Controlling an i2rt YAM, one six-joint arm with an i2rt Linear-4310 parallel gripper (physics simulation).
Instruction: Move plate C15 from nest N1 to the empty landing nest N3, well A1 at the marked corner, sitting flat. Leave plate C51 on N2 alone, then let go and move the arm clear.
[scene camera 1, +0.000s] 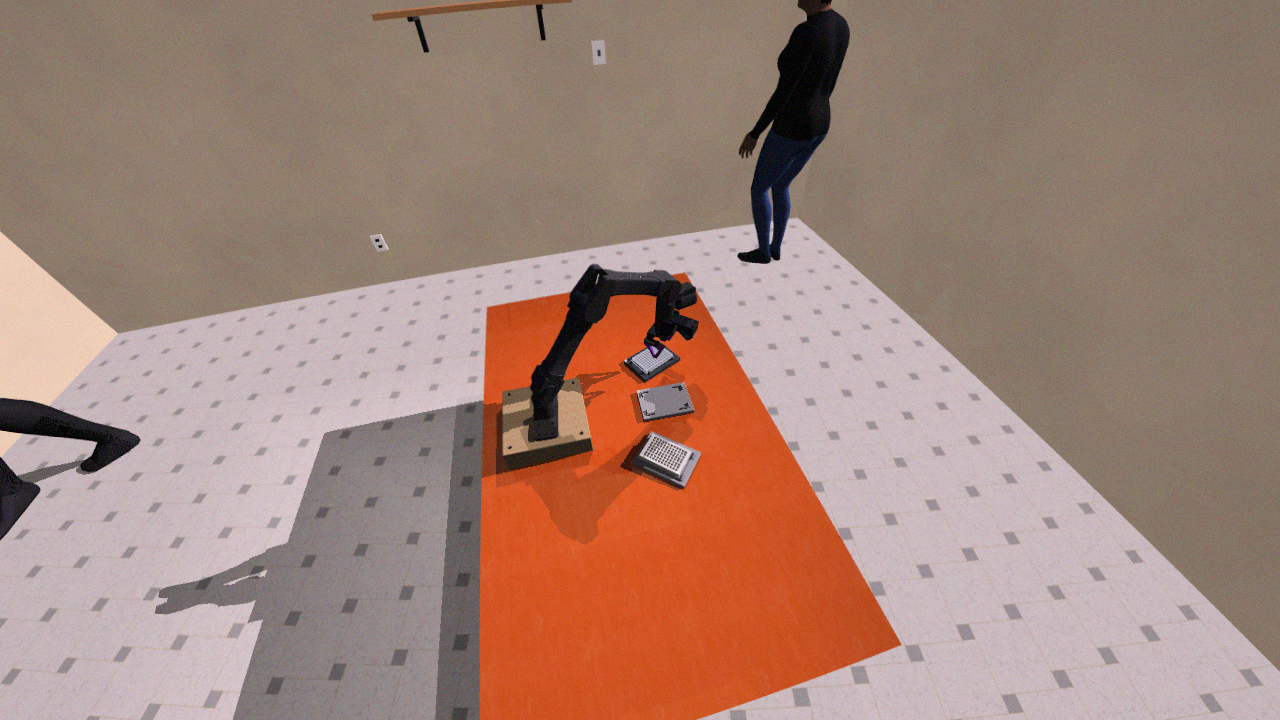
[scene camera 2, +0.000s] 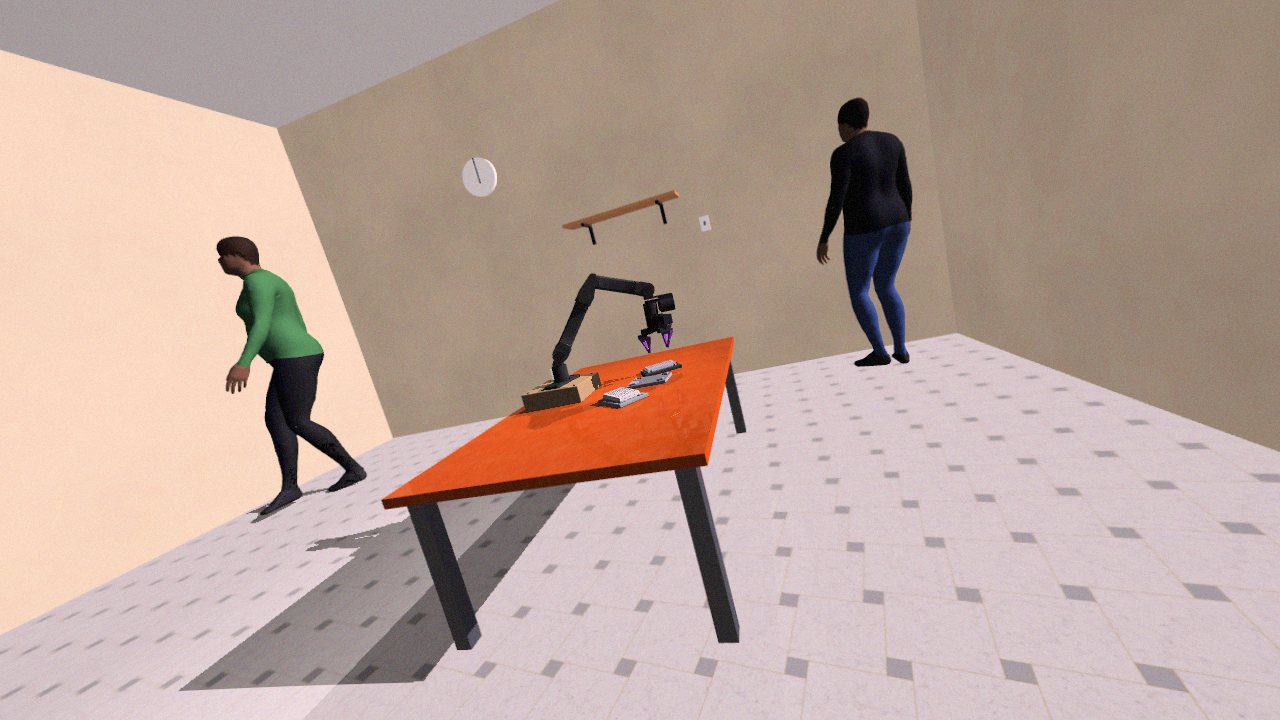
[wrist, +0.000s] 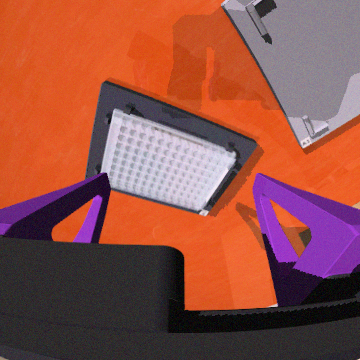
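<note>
Plate C15 (scene camera 1: 644, 363) (scene camera 2: 660, 366) (wrist: 165, 160), pale with many wells, lies on the dark nest N1 (wrist: 112, 95); its label cannot be read now. My gripper (scene camera 1: 655, 351) (scene camera 2: 657, 347) (wrist: 181, 180) is open and empty above C15. In the wrist view one purple fingertip overlaps the plate's lower left corner; the other is right of the nest. Nest N3 (scene camera 1: 664, 402) (scene camera 2: 651, 380) (wrist: 305, 55) is a grey plate holder with corner brackets, empty, with a small white A1 tag. Plate C51 (scene camera 1: 665, 454) (scene camera 2: 621, 394) sits on nest N2 (scene camera 1: 678, 478).
The nests lie in a row on the orange table (scene camera 1: 626, 626) (scene camera 2: 554, 456), with N3 between N1 and N2. The arm stands on a wooden base block (scene camera 1: 572, 431) (scene camera 2: 563, 394). A person in black (scene camera 1: 810, 80) (scene camera 2: 872, 188) and one in green (scene camera 2: 275, 313) stand away from the table.
</note>
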